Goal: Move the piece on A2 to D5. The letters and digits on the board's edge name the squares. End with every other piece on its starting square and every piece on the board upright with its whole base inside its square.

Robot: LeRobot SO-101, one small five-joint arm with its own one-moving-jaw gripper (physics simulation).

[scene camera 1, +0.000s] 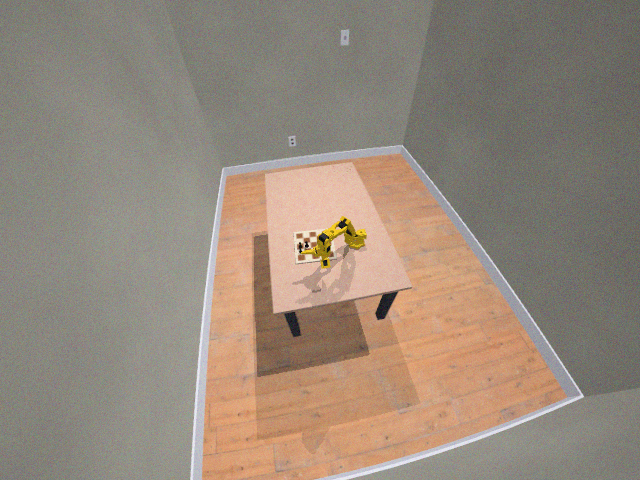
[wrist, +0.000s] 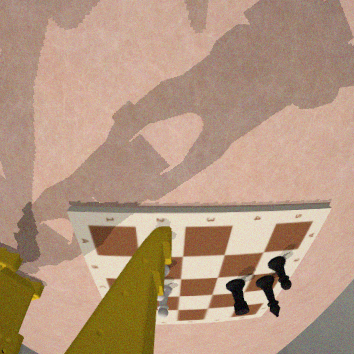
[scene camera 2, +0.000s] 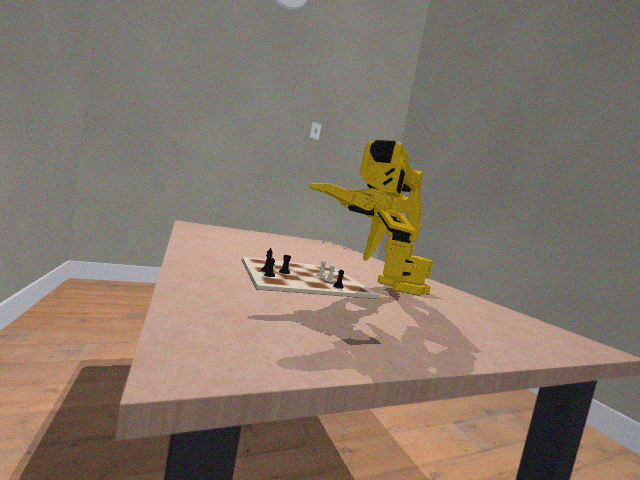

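The black pawn on A2 stands upright near the board's front edge; in the wrist view the fixed jaw hides it. My gripper is wide open and empty, high above the board and apart from all pieces. D5 is a light square between the leaning outlines of two black pieces; no piece base shows on it. The board lies flat, with row A at its front edge.
A black pawn stands on B5, a taller black piece on C5, a black rook on C4. Two white pieces stand behind the A2 pawn. The arm's shadow falls on the table.
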